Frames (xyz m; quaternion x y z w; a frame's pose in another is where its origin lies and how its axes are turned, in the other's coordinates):
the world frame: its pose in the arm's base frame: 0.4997 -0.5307 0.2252 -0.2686 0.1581 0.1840 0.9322
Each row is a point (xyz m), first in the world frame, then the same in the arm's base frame.
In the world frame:
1: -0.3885 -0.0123 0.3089
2: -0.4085 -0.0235 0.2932
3: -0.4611 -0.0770 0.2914
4: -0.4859 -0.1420 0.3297
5: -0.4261 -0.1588 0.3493
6: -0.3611 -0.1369 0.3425
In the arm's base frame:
1: 0.2227 -0.4680 0.6324
2: 0.2068 -0.4908 0.6326
3: 0.1829 -0.5475 0.6756
4: 0.1964 -0.5837 0.7449
5: 0.2602 -0.5706 0.7446
6: 0.3068 -0.5403 0.7039

